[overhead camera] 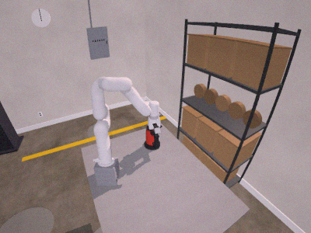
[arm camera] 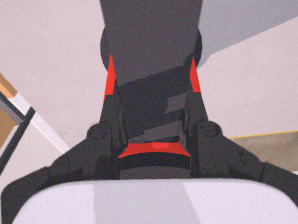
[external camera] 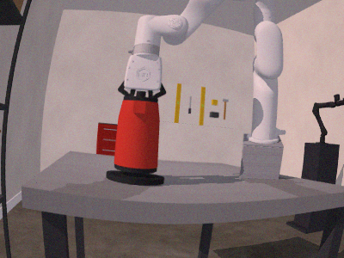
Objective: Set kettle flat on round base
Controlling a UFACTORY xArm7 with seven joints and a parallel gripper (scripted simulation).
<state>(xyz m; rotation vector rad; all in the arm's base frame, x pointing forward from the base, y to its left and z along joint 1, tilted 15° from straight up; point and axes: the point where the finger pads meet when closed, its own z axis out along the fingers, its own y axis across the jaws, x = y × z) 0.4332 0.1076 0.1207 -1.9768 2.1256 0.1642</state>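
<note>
Now: hand 3 cm to the right of the red kettle and 6 cm above it. The rest, counted from my hand: black round base: 6 cm to the left, 17 cm below.
</note>
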